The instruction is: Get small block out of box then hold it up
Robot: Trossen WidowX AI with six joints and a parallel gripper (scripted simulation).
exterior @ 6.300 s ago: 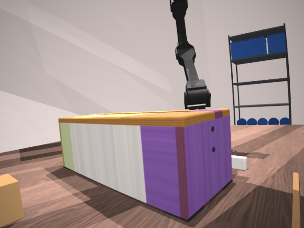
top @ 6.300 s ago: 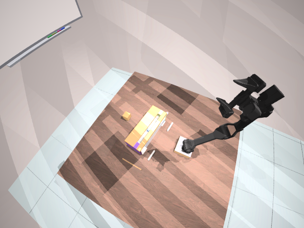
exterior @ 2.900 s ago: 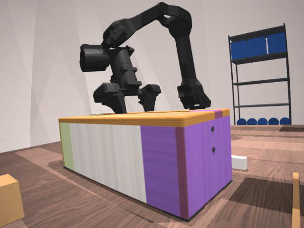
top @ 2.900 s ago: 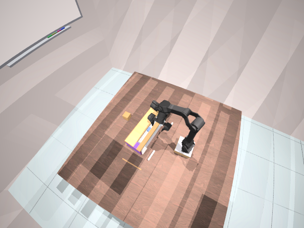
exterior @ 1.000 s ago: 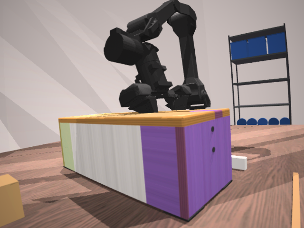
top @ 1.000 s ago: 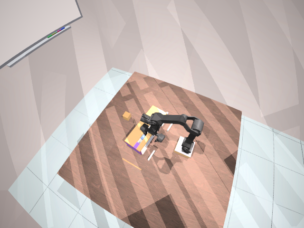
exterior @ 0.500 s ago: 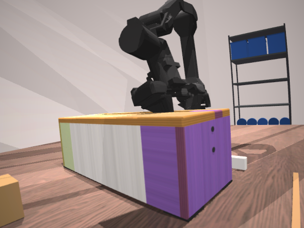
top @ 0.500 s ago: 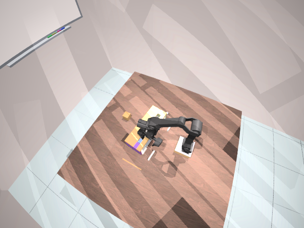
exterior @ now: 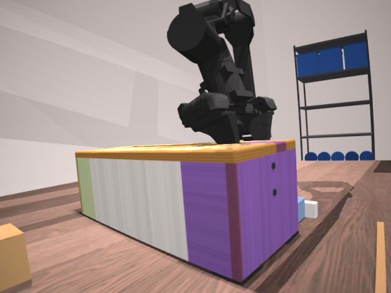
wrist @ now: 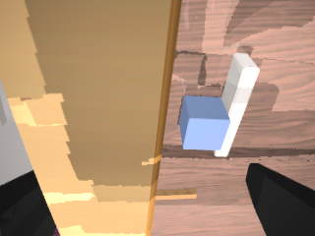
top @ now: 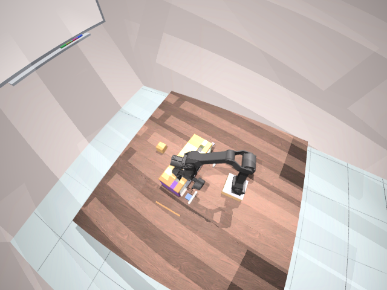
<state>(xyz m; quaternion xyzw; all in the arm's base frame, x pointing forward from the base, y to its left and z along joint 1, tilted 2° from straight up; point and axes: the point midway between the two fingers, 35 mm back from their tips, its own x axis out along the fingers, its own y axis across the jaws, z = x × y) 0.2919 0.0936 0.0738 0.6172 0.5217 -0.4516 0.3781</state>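
The light-blue block is 8 cm below my gripper tip, 5 cm to the left of it and 3 cm behind it. The rest, counted from my gripper tip: box (13 cm to the right, 4 cm below, 2 cm ahead); orange cube (29 cm ahead, 19 cm to the right, 7 cm below); thin orange stick (16 cm to the left, 10 cm below, 6 cm ahead).
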